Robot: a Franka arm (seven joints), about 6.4 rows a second.
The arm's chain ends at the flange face. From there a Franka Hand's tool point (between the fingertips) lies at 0.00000 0.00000 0.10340 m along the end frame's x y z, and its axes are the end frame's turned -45 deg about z.
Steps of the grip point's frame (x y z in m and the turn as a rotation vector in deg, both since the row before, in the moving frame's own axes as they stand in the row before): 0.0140 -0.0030 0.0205 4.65 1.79 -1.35; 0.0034 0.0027 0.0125 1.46 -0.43 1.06; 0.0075 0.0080 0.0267 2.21 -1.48 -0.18; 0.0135 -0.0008 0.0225 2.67 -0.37 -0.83; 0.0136 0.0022 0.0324 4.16 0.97 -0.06
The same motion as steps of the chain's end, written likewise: 0.0115 -0.0039 0.0209 4.55 -2.02 -1.35; 0.0067 0.0008 0.0125 0.73 -1.34 1.06; 0.0157 0.0013 0.0268 0.52 -2.61 -0.18; 0.0129 -0.0072 0.0226 1.63 -2.15 -0.83; 0.0152 -0.0015 0.0327 3.63 -2.26 -0.06
